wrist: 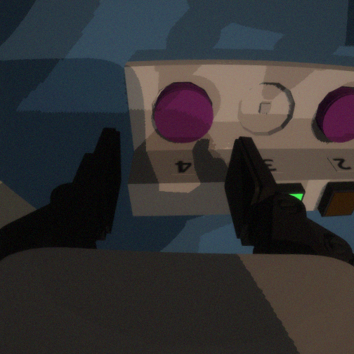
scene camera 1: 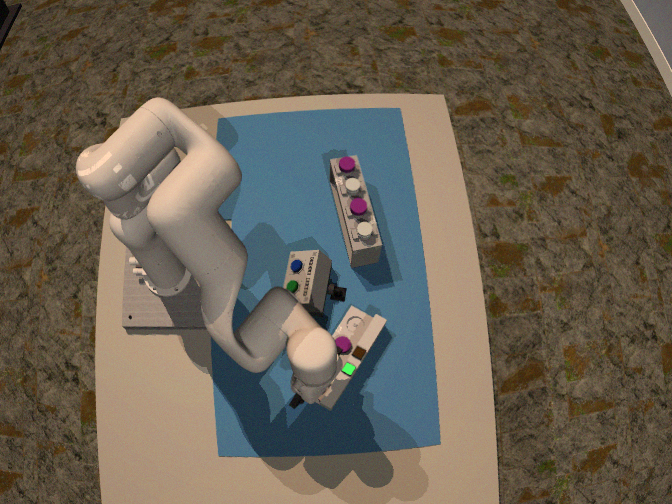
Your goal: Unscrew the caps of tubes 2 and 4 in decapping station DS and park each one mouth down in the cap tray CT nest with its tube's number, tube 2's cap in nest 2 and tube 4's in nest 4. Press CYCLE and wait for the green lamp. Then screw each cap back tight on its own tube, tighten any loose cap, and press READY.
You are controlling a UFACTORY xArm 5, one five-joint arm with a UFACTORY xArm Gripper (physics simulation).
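Note:
My gripper (wrist: 175,157) is open and empty above the number 4 end of the cap tray (scene camera 1: 375,326) (wrist: 230,75). In the wrist view a magenta cap (wrist: 183,112) sits in nest 4, just beyond the fingertips. Another magenta cap (scene camera 1: 342,344) (wrist: 340,115) sits in nest 2. Nest 3 (wrist: 291,107) and the end nest (scene camera 1: 354,324) are empty. The green lamp (scene camera 1: 348,368) (wrist: 296,197) is lit. The station (scene camera 1: 364,257) shows two magenta caps (scene camera 1: 346,164) (scene camera 1: 358,206) alternating with two white tops (scene camera 1: 352,185) (scene camera 1: 364,230); whether these are open tubes is unclear. The arm hides nest 4 in the scene view.
A control box (scene camera 1: 321,282) with a blue button (scene camera 1: 296,265) and a green button (scene camera 1: 292,285) stands between arm and station. A black fixture (scene camera 1: 337,293) sticks out beside it. A dark amber lamp (scene camera 1: 359,352) (wrist: 340,202) is beside the green one. A blue mat (scene camera 1: 282,162) lies beneath.

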